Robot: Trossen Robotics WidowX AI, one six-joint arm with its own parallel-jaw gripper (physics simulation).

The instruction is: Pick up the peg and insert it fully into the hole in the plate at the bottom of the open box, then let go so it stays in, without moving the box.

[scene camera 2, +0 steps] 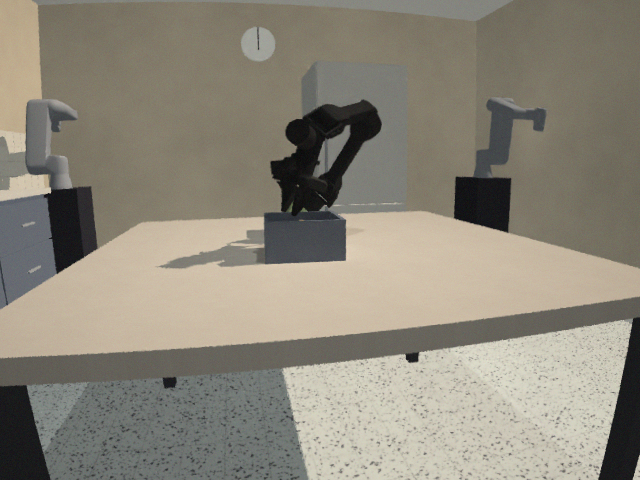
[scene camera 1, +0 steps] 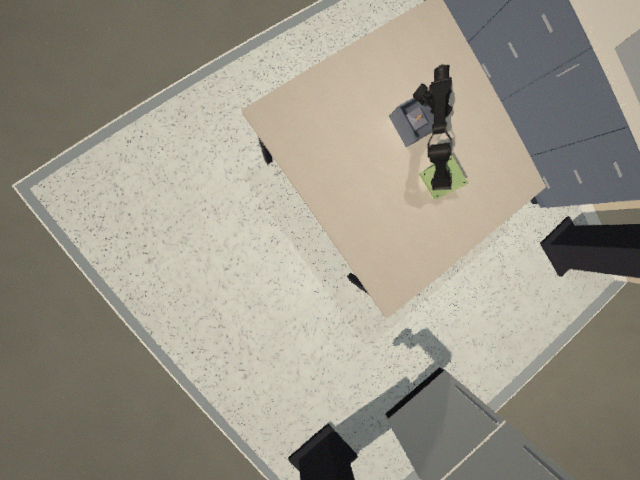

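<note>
The open blue-grey box stands upright on the table. A small orange peg shows inside the box, over the lighter plate at its bottom. How deep the peg sits in the hole cannot be told; the hole does not show. My gripper is open and empty, with its fingertips pointing down at about the height of the box's rim in scene camera 2. In scene camera 1 the arm hides the fingertips and part of the box.
The arm reaches over the box's side from its green base plate. The tan table carries them. Blue-grey cabinets stand along one side. Two pale arms stand on dark pedestals beyond the table.
</note>
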